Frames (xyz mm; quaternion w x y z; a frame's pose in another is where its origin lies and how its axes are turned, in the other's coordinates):
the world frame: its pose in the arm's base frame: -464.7 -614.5 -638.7 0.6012 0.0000 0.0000 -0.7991
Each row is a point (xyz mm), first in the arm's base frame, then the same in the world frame.
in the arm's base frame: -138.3 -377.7 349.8
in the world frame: -318.0 248.0 988.5
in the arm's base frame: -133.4 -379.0 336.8
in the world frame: -318.1 253.1 975.5
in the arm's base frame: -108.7 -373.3 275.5
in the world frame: -330.4 275.2 914.2
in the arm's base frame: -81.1 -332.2 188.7
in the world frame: -377.5 290.3 827.4
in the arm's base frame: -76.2 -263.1 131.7
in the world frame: -445.3 275.9 770.4
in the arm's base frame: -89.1 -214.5 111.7
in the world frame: -488.4 250.0 750.4
